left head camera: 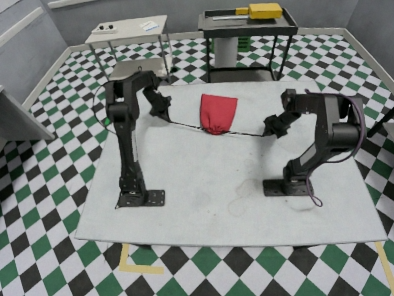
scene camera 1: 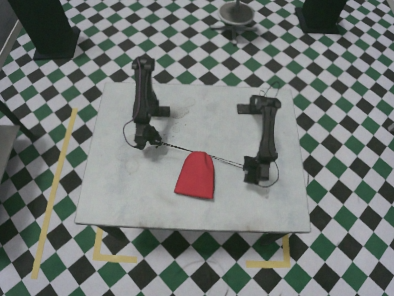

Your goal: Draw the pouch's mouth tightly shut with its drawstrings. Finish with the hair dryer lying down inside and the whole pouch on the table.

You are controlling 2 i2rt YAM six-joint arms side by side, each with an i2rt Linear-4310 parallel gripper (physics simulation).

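Note:
The red pouch [left head camera: 219,111] [scene camera 1: 197,176] lies on the table, its mouth gathered into a narrow bunch toward the robot's side. Dark drawstrings run out from both sides of the mouth in nearly straight lines. My left gripper [left head camera: 169,119] [scene camera 1: 245,167] is shut on the end of one drawstring, at the left in the left head camera. My right gripper [left head camera: 265,134] [scene camera 1: 159,143] is shut on the end of the other drawstring, at the right in that view. The hair dryer does not show in either view; the pouch's cloth hides its inside.
The table [left head camera: 200,220] [scene camera 1: 260,210] carries both arm bases near one edge. Beyond its far edge in the left head camera stand a white side table [left head camera: 127,30] and a black cart [left head camera: 245,33] with a yellow box [left head camera: 265,11]. A stool [scene camera 1: 236,13] stands behind the arms in scene camera 1.

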